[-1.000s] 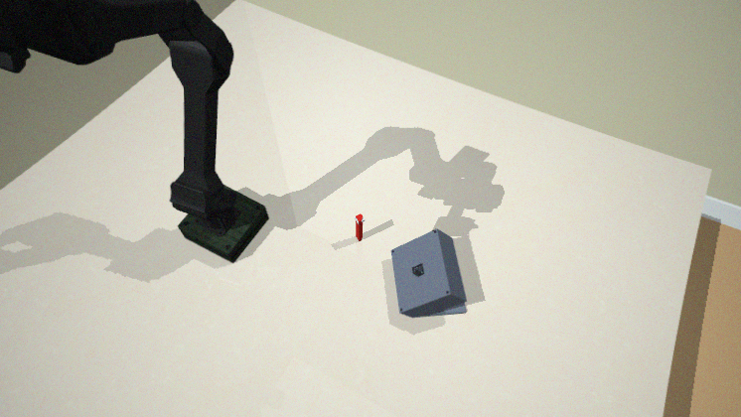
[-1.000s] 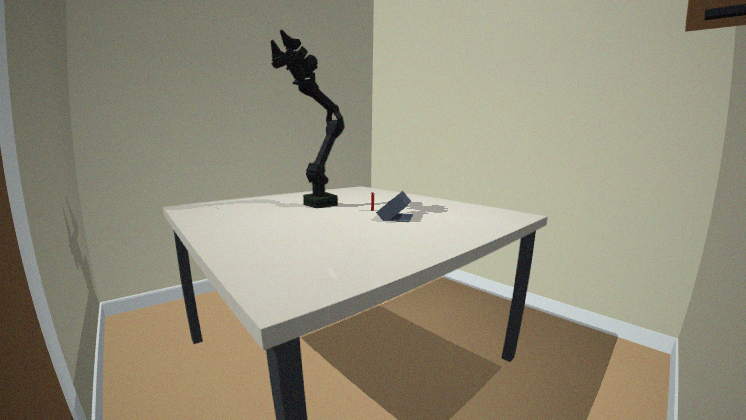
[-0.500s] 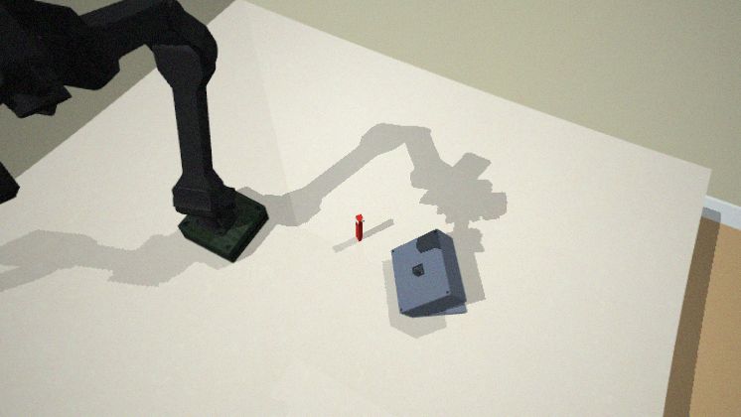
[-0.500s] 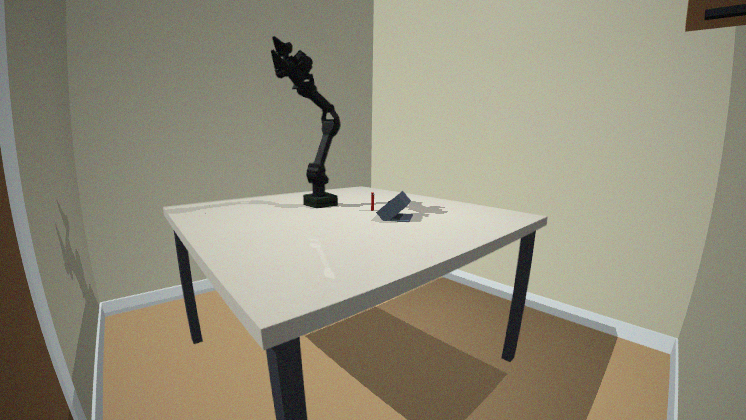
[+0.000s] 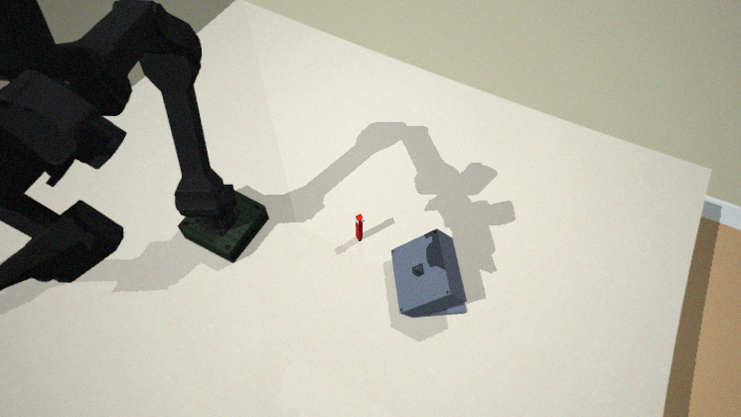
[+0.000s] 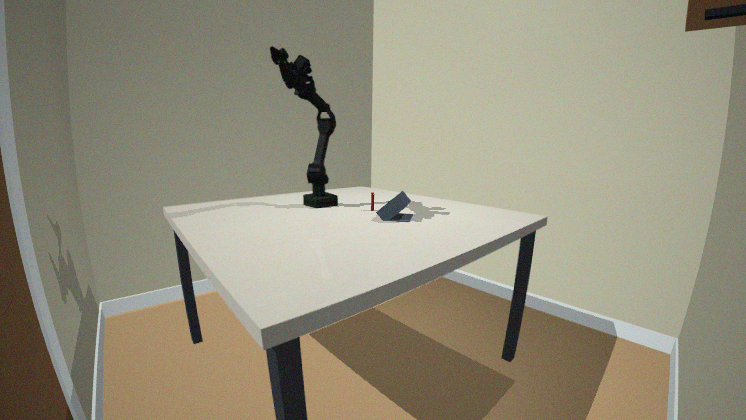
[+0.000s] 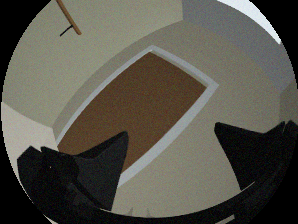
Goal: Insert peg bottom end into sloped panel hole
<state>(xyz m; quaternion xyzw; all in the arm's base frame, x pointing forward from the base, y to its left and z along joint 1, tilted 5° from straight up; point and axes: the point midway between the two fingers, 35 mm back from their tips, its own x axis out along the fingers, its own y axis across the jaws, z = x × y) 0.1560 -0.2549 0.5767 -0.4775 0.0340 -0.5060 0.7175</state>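
Now: gripper tip 550 mm above the red peg, 430 mm to the right of it and 50 mm short of it. Round my gripper tip: sloped panel: 560 mm below, 400 mm to the left, 210 mm ahead.
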